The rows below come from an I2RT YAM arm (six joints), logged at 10 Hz.
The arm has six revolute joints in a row. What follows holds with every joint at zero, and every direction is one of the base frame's.
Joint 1 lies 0.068 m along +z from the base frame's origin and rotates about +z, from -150 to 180 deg.
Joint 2 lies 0.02 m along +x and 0.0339 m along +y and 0.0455 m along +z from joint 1 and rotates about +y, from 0 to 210 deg.
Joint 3 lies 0.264 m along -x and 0.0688 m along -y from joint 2 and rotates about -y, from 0 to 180 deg.
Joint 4 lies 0.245 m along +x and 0.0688 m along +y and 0.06 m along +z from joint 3 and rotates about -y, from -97 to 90 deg.
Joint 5 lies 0.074 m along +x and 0.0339 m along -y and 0.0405 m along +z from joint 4 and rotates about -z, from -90 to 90 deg.
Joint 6 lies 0.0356 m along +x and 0.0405 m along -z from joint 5 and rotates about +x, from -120 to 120 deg.
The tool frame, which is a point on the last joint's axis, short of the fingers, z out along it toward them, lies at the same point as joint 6; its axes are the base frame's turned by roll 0, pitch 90 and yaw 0 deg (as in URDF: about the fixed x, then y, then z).
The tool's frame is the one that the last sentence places.
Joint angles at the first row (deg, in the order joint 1, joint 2, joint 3, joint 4, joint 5, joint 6):
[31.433 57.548 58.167 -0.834 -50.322 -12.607]
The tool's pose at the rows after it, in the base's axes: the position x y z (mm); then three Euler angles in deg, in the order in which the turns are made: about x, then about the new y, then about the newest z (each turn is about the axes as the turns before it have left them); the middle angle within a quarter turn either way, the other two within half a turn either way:
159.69 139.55 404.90 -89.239 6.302 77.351
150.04 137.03 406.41 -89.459 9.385 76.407
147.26 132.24 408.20 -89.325 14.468 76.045
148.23 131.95 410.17 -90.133 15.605 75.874
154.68 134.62 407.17 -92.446 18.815 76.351
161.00 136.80 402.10 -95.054 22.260 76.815
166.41 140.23 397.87 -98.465 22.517 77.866
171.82 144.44 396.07 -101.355 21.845 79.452
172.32 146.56 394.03 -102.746 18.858 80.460
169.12 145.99 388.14 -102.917 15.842 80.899
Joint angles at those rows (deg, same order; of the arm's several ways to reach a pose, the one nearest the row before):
[33.770 55.753 58.384 -1.457 -49.922 -11.666]
[35.243 53.548 58.098 -3.791 -45.369 -12.964]
[35.246 52.115 58.005 -5.034 -40.282 -13.232]
[35.159 52.444 59.023 -6.744 -39.235 -14.266]
[35.183 53.801 59.917 -8.976 -35.952 -16.119]
[35.180 54.967 60.291 -10.864 -32.361 -18.075]
[35.182 56.643 61.502 -14.060 -31.745 -20.267]
[35.244 58.625 63.261 -17.068 -31.904 -21.466]
[35.262 59.477 64.041 -19.248 -34.545 -22.173]
[35.239 58.873 62.733 -19.581 -37.469 -22.400]

